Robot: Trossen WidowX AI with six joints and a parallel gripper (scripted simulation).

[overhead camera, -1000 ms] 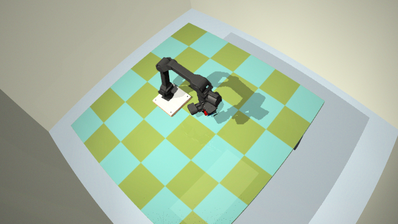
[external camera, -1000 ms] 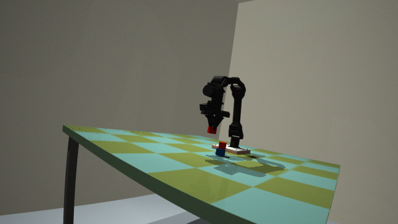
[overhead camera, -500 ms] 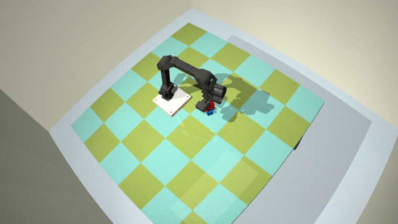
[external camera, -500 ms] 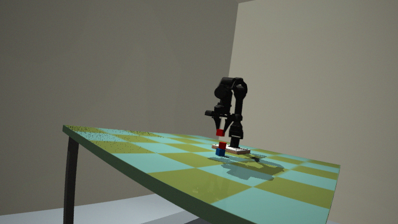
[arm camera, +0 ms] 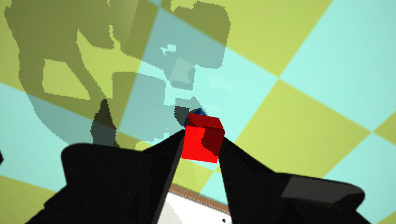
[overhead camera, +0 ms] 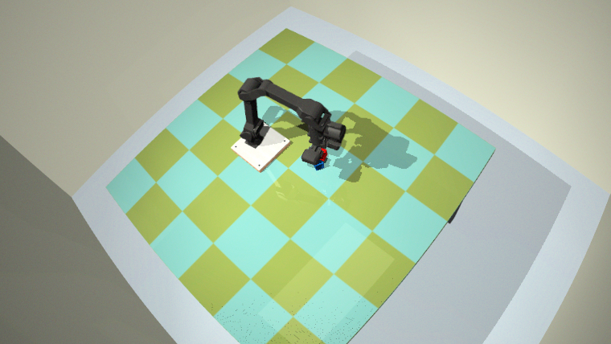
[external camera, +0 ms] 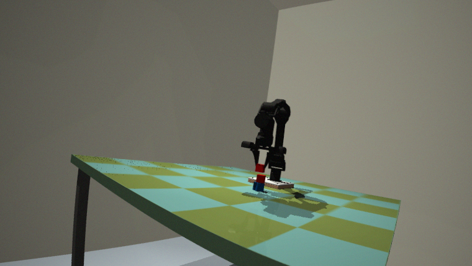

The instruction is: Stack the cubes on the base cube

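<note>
Right now the blue cube is 80 mm below my gripper tip and 20 mm behind it.
</note>
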